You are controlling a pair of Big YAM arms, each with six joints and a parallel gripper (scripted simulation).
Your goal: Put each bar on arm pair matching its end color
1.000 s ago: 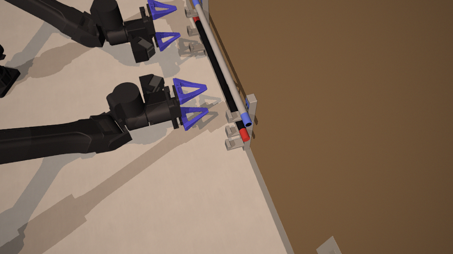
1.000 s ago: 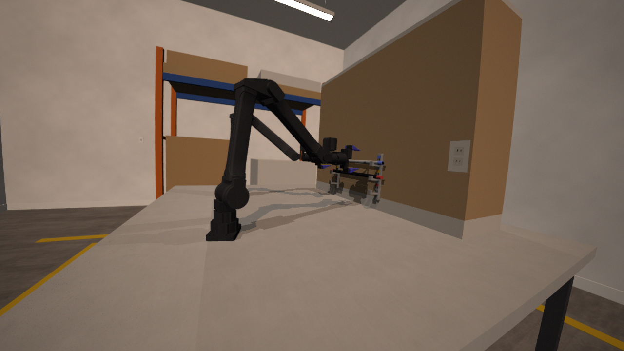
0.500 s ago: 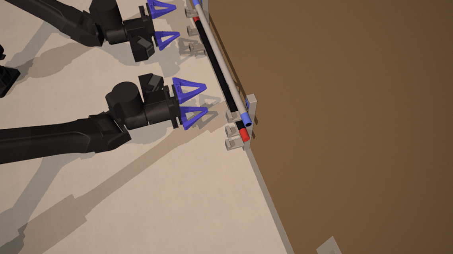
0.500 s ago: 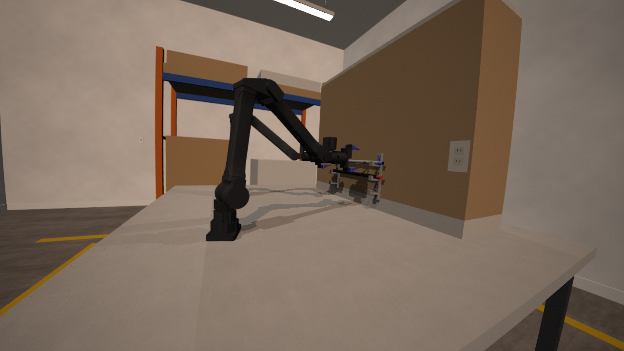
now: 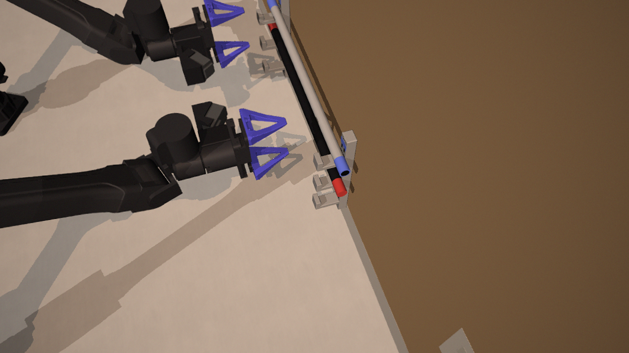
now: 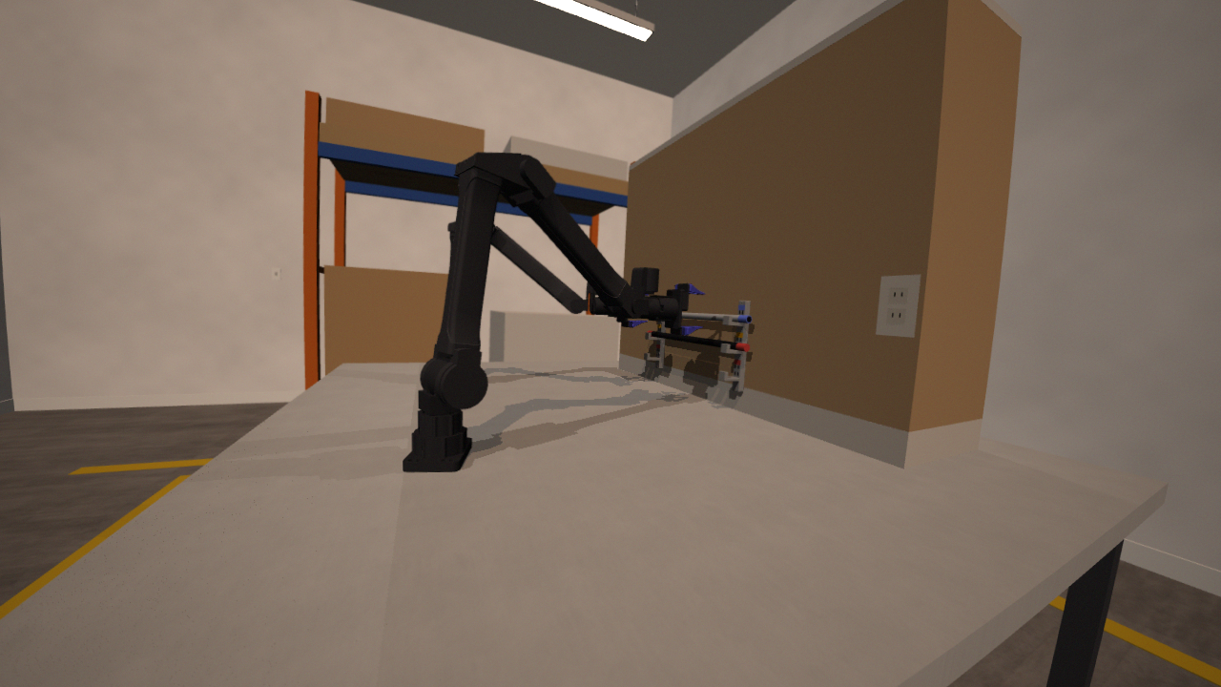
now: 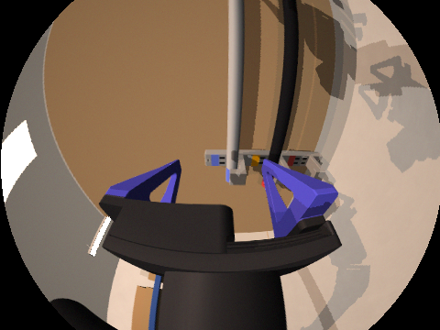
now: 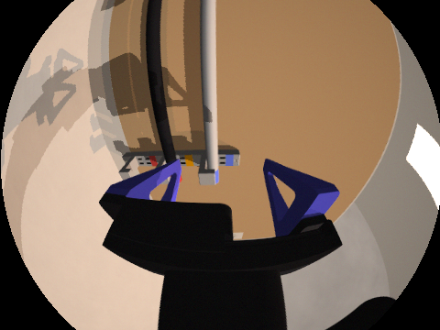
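The metal bar is 160 mm to the left of my right hand, 90 mm below it and 80 mm ahead of it. Round my right hand: grey skirting strip (240 mm below, 120 mm to the left, 110 mm ahead); then brown wall panel (260 mm ahead, 180 mm above, 130 mm to the left).
My left hand is 14 cm to the left of the metal bar, 10 cm short of it and 9 cm above it. Also, from my left hand: grey skirting strip 24 cm below, 18 cm to the right, 13 cm ahead; then brown wall panel 28 cm ahead, 17 cm to the right, 17 cm above.
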